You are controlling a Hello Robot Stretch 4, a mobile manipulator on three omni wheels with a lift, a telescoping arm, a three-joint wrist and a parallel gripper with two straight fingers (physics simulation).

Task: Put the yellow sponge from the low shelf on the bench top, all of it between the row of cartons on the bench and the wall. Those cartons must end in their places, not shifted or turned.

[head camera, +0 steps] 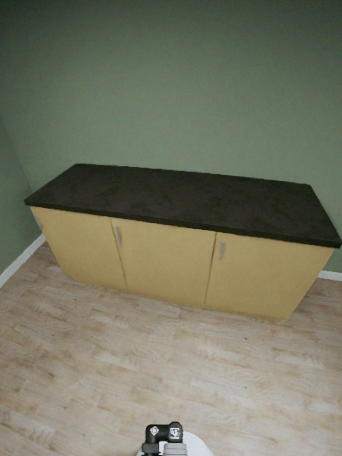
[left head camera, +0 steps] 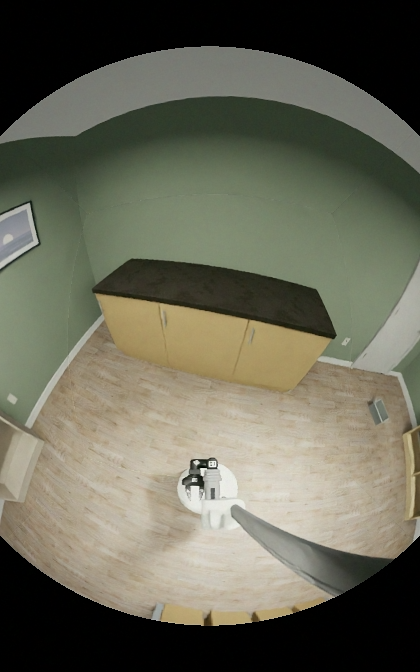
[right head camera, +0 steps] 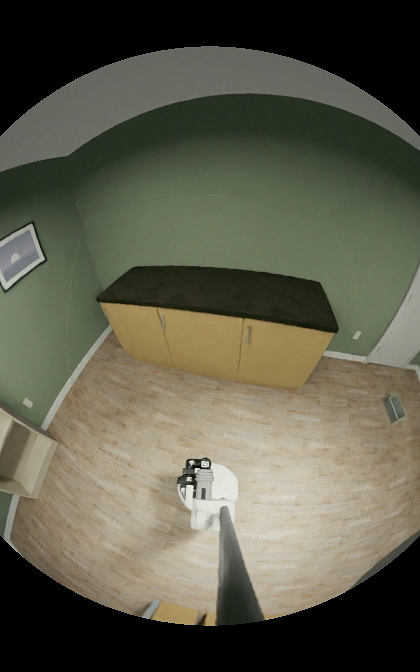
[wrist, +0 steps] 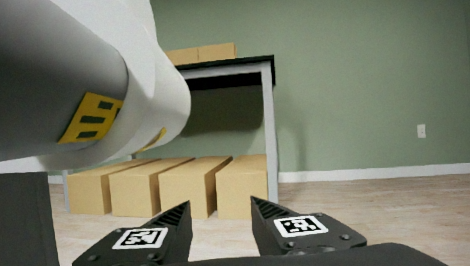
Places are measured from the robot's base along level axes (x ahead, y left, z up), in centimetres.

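Where they show: gripper, fingertip midpoint: (left head camera: 194, 501) (right head camera: 188, 500) (wrist: 221, 216).
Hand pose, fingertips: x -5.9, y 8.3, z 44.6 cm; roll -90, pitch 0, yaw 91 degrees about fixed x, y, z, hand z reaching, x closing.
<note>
Each offset is from my fingertips to the centre of the thing. "spot": to the spot under its first point.
The yellow sponge does not show in these views. In the wrist view a bench with a black top and grey legs @[spot: dx -120.7, dy +27.2, dz -0.1 cm] (wrist: 270, 135) stands against the green wall. Part of a row of tan cartons @[dx -156.6, dy +1.0, dz +53.0 cm] (wrist: 216, 51) shows on its top, partly hidden by my arm; the space between them and the wall cannot be seen. My gripper (wrist: 221, 216) (left head camera: 195, 496) is open and empty, drawn in over my base, with the bench some distance beyond the fingertips in the wrist view. Which furniture holds the low shelf cannot be told.
Several big tan boxes @[dx -144.4, dy +14.4, dz -33.9 cm] (wrist: 242, 187) stand on the floor under the bench. A dark-topped cabinet @[spot: dx +105.7, dy -2.2, dz +4.7 cm] (head camera: 165, 265) (left head camera: 200, 337) (right head camera: 200, 342) stands along another wall. A beige open shelf unit @[spot: dx -24.1, dy +158.4, dz -45.1 cm] (left head camera: 31, 470) (right head camera: 46, 465) is at left, a wooden rack (left head camera: 410, 475) at right, a grey bin (left head camera: 379, 411) (right head camera: 395, 409) near the door.
</note>
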